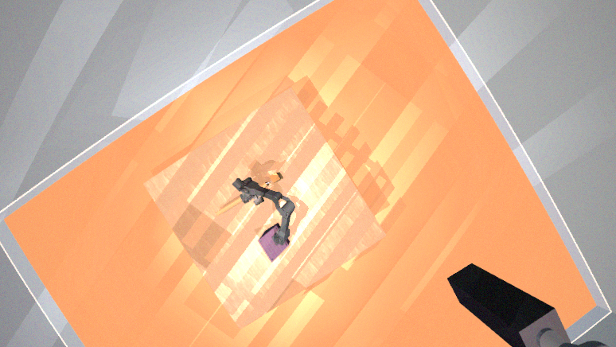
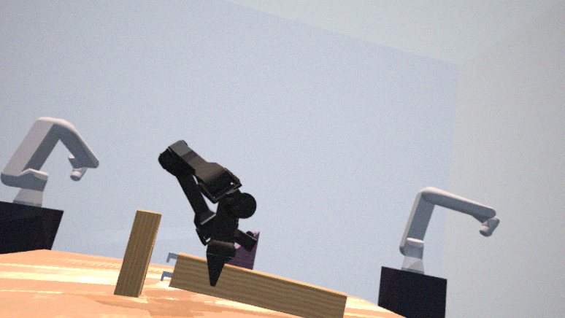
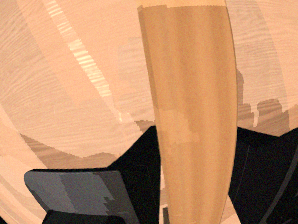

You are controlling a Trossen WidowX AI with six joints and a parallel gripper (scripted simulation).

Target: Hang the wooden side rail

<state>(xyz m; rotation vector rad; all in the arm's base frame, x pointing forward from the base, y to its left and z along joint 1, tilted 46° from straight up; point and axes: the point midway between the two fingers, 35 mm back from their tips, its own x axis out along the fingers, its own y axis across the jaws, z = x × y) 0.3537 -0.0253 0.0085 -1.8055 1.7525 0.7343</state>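
Right now the headboard post is 10 mm ahead of my gripper tip, 170 mm to the right of it and 40 mm above it.
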